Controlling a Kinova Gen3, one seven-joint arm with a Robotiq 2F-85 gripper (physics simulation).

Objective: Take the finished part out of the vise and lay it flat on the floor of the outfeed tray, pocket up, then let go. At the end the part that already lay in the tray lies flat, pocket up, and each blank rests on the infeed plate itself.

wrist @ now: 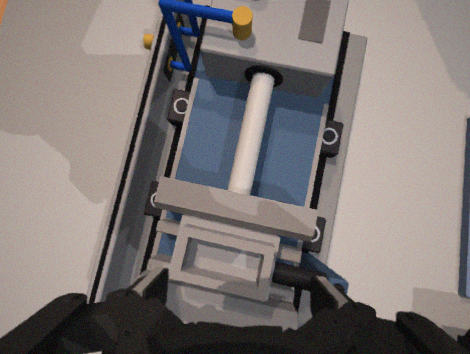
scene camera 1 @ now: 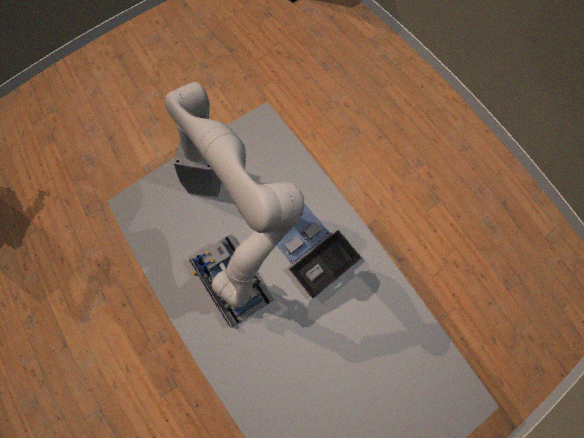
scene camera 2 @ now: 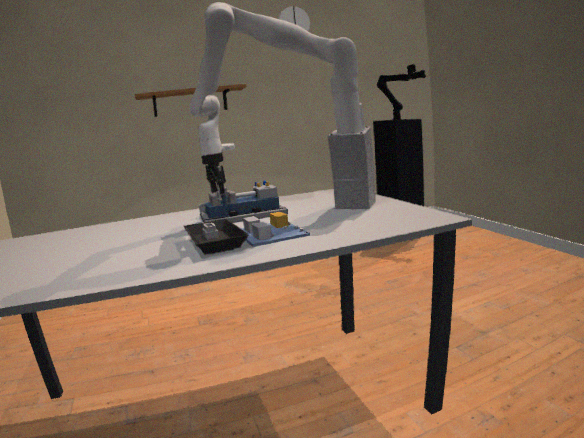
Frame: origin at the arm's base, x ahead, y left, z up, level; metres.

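Seen in the pictures: gripper, fingertip midpoint: (wrist: pixel 238 288) (scene camera 2: pixel 218 193); arm's base at its link origin: (scene camera 1: pixel 196 149) (scene camera 2: pixel 349 131).
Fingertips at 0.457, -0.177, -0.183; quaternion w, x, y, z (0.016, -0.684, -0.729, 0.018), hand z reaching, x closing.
Pixels of each thing's top centre, then the offset from my fingertips to it, as dx, dy, dz. "spot": a spot on its surface instead.
- finished part at its top centre: (wrist: pixel 222 262) -0.018, -0.011, +0.019
- vise at its top centre: (wrist: pixel 239 148) (scene camera 1: pixel 227 277) (scene camera 2: pixel 239 189) -0.084, -0.009, +0.003
- blue infeed plate at a spot on its surface: (scene camera 1: pixel 308 217) spot: -0.085, +0.375, -0.088
- black rod at its top centre: (wrist: pixel 299 280) -0.009, +0.035, +0.000
- yellow block at its top centre: (scene camera 2: pixel 278 214) -0.121, +0.260, -0.052
The finished part (wrist: pixel 227 239), a light grey block with a rectangular pocket facing up, sits in the vise (wrist: pixel 235 207) (scene camera 2: pixel 250 204) (scene camera 1: pixel 217 253) between its two jaws. Jaw contact cannot be told. My gripper (wrist: pixel 238 288) (scene camera 2: pixel 218 191) is open and empty, its fingers spread to either side of the part, low over the vise; the arm hides it in scene camera 1. The outfeed tray (scene camera 1: pixel 336 257) (scene camera 2: pixel 220 246) is dark; another part (scene camera 1: pixel 314 272) (scene camera 2: pixel 210 230) lies in it, seemingly flat, pocket up. Two grey blanks (scene camera 1: pixel 294 245) (scene camera 1: pixel 312 230) stand on the blue infeed plate (scene camera 1: pixel 308 217).
A black rod (wrist: pixel 295 274) reaches from the vise's right side to the part, near my right finger. Blue levers with a yellow knob (wrist: pixel 242 22) rise at the vise's far end. A yellow block (scene camera 2: pixel 278 219) stands by the blanks. The plate adjoins the tray.
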